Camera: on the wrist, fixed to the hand. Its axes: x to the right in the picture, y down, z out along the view.
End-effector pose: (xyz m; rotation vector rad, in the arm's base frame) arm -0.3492 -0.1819 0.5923 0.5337 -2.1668 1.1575
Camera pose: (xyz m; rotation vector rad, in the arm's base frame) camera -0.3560 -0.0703 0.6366 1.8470 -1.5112 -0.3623
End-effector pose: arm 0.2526 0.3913 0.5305 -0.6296 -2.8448 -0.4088
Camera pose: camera 0.2583 0.4007 0.6503 -1.1842 2.0799 0.8632
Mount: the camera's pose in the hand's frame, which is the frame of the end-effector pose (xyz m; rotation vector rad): 0.0285 0.0375 -0.1107 -0.5006 -0.5186 -1.5025
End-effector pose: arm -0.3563 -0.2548 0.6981 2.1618 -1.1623 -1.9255
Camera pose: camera -0.2807 -0.3462 0.7181 -1.4863 -0.9036 1.7336
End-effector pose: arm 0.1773 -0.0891 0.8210 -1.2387 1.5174 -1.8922
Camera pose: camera 0.0629 -0.0614 0.7960 2.3123 -0.4620 0.9935
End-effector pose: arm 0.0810 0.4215 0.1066 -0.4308 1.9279 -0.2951
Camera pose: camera -0.0372 0.4437 0.1103 -2.0291 0.8183 -0.5560
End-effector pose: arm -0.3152 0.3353 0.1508 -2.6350 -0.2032 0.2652
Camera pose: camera -0.2593 0.2583 0.2244 1.9704 2.4098 -0.3447
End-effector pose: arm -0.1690 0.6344 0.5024 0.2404 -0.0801 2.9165
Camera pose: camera -0.2218 0.6116 0.3967 0.6075 -0.4569 1.2481
